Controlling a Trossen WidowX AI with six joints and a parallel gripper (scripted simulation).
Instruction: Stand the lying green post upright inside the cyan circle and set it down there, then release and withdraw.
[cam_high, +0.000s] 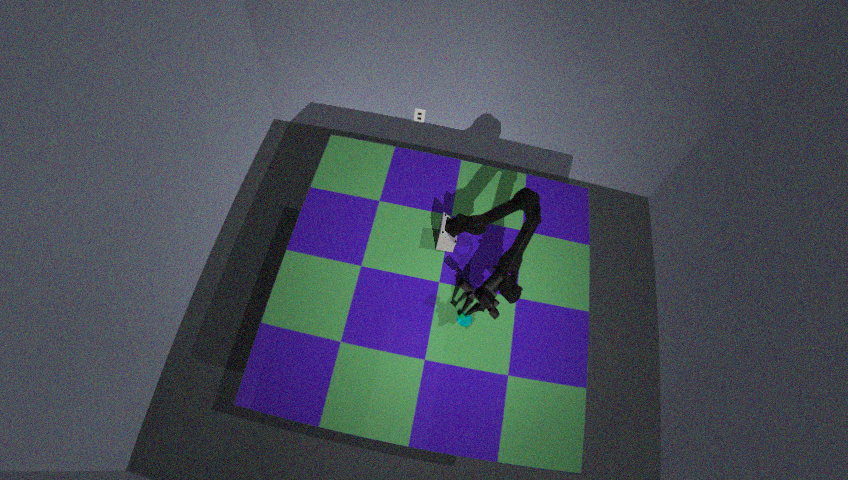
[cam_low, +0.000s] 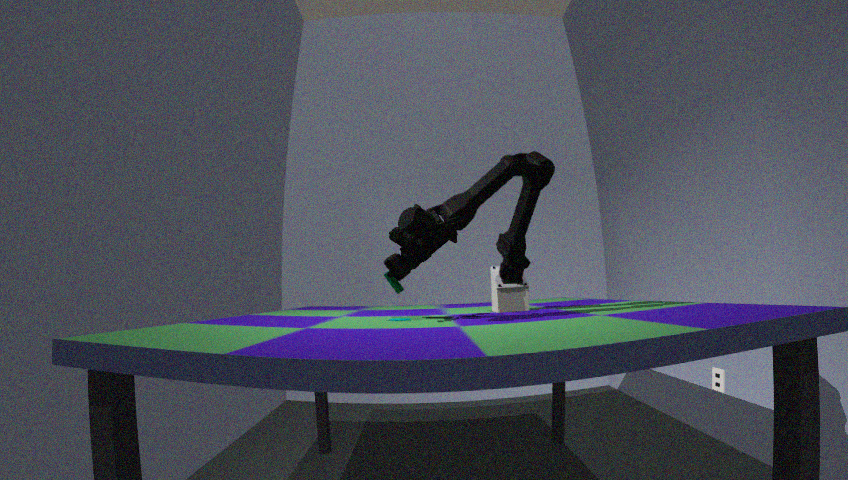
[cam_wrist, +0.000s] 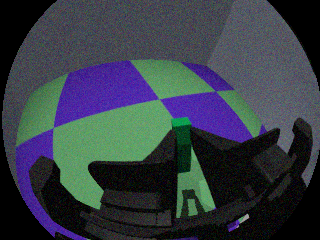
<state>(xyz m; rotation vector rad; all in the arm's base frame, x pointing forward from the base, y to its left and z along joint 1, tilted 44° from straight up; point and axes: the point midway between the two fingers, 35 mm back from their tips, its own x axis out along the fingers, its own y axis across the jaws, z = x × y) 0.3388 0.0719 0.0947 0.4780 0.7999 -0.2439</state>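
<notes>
Now: gripper tip 120 mm above the cyan circle, 30 mm to the right of it and 30 mm past it. From my gripper tip the other things lie so: green post (20 mm below, 10 mm behind).
</notes>
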